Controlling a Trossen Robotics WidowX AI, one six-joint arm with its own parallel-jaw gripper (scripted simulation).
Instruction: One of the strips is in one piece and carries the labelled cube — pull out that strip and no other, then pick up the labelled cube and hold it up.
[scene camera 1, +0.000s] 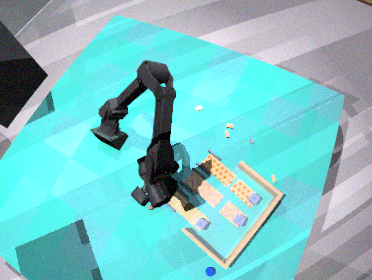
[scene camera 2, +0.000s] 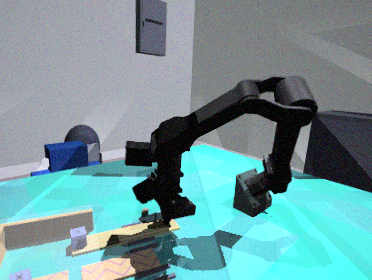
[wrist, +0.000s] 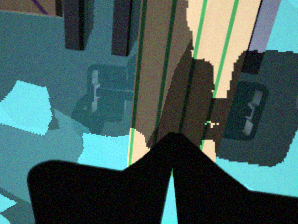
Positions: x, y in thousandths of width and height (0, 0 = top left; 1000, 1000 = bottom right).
Labels:
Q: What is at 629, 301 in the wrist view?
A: A strip.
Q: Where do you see my gripper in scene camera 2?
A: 448, 802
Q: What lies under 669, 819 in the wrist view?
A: My gripper.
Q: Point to a strip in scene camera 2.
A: At 286, 855

